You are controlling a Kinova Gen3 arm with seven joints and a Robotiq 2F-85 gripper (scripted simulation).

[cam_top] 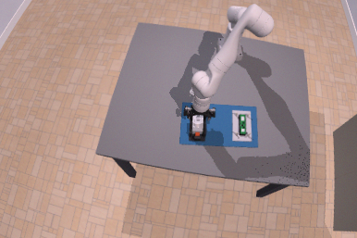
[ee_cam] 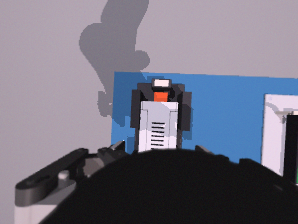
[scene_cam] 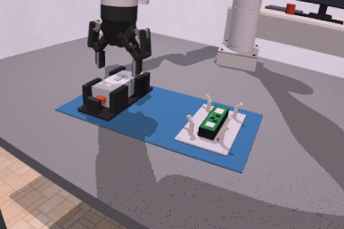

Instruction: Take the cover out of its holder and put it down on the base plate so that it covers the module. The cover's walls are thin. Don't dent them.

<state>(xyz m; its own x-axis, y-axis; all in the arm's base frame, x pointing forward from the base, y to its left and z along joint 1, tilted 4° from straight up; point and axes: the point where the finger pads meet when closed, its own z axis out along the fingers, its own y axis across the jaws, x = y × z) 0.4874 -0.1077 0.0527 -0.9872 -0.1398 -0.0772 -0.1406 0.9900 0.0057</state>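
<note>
Right now my hand is 5 cm above the light grey cover.
</note>
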